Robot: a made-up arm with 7 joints. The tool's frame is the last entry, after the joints.
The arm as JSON. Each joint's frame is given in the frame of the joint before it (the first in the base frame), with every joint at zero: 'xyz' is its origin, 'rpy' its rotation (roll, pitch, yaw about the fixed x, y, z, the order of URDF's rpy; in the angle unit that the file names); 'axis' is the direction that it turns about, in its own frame. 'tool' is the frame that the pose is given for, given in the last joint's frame.
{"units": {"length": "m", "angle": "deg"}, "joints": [
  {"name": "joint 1", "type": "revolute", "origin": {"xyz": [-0.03, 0.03, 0.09], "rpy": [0.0, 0.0, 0.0]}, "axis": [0.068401, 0.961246, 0.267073]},
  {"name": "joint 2", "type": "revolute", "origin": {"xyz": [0.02, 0.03, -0.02], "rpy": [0.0, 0.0, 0.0]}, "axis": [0.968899, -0.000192, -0.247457]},
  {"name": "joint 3", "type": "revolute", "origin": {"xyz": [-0.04, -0.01, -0.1], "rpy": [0.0, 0.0, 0.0]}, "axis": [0.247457, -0.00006, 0.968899]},
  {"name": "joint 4", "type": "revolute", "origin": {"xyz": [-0.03, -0.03, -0.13], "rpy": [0.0, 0.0, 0.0]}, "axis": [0.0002, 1.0, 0.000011]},
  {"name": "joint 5", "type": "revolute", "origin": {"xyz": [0.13, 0.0, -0.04], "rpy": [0.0, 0.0, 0.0]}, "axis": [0.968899, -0.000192, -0.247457]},
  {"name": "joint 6", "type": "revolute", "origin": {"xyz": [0.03, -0.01, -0.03], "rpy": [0.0, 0.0, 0.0]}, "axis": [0.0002, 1.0, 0.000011]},
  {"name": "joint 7", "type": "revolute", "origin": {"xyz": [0.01, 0.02, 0.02], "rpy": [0.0, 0.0, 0.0]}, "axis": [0.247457, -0.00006, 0.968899]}
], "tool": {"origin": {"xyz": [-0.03, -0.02, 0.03], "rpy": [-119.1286, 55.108, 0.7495]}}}
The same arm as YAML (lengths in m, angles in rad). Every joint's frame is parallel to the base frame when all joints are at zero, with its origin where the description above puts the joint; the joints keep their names.
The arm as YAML. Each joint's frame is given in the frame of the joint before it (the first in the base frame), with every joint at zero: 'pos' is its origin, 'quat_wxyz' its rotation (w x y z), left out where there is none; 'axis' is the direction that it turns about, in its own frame. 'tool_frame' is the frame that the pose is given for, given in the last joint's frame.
length_unit: m
angle_unit: rad
joints:
  - joint: joint 1
    pos: [-0.03, 0.03, 0.09]
    axis: [0.068403, 0.961235, 0.26711]
  - joint: joint 2
    pos: [0.02, 0.03, -0.02]
    axis: [0.968889, -0.0002, -0.247497]
  - joint: joint 3
    pos: [-0.04, -0.01, -0.1]
    axis: [0.247497, -0.0001, 0.968889]
  - joint: joint 4
    pos: [-0.03, -0.03, -0.13]
    axis: [0.0002, 1.0, 0.0]
  - joint: joint 5
    pos: [0.13, 0.0, -0.04]
    axis: [0.968889, -0.0002, -0.247497]
  - joint: joint 6
    pos: [0.03, -0.01, -0.03]
    axis: [0.0002, 1.0, 0.0]
  - joint: joint 7
    pos: [0.01, 0.02, 0.02]
    axis: [0.247497, -0.0001, 0.968889]
tool_frame:
  pos: [-0.03, -0.02, 0.03]
  quat_wxyz: [0.446495, -0.76592, 0.229327, 0.401768]

